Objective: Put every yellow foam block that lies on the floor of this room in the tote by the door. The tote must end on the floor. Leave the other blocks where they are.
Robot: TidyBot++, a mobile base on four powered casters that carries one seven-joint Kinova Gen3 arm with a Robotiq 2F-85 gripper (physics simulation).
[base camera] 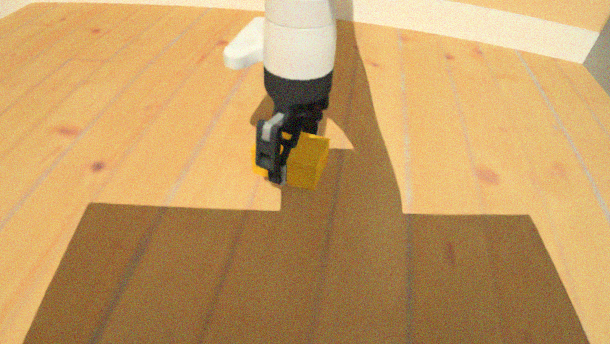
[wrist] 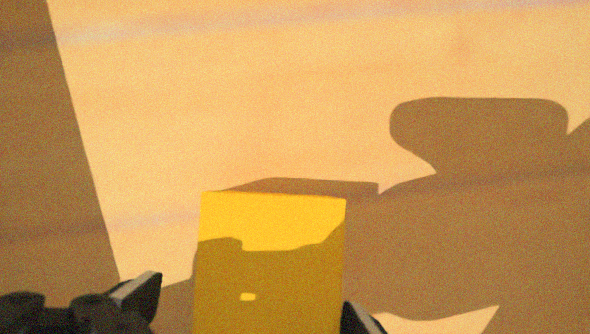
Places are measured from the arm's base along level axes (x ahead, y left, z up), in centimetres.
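Pixels of known places: gripper, fingertip midpoint: (base camera: 294, 160) (wrist: 251, 307).
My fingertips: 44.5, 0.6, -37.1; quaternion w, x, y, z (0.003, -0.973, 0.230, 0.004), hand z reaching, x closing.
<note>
Behind a point stands the place of what it marks, as x, y, z.
A yellow foam block (base camera: 309, 162) @[42.2, -1.3, -35.2] (wrist: 270, 270) @[46.0, 2.5, -35.2] lies on the wooden floor ahead of the base. My gripper (base camera: 296, 159) @[44.5, 0.6, -37.1] (wrist: 251, 307) @[44.5, 0.6, -37.1] is open and low over the block, with one finger on each side of it. In the wrist view the right finger is right beside the block's edge, while a gap shows between the left finger and the block. In the base camera view the near finger covers part of the block, and the far finger is mostly hidden. The tote does not show in either view.
A white baseboard (base camera: 465, 19) @[95.6, -41.8, -34.4] runs along the far edge of the floor. A grey surface (base camera: 600, 62) @[82.8, -76.0, -35.7] stands at the right edge of the base camera view. Shadows of the base and arm fall across the floor (base camera: 150, 280) @[27.4, 16.3, -39.7] around the block.
</note>
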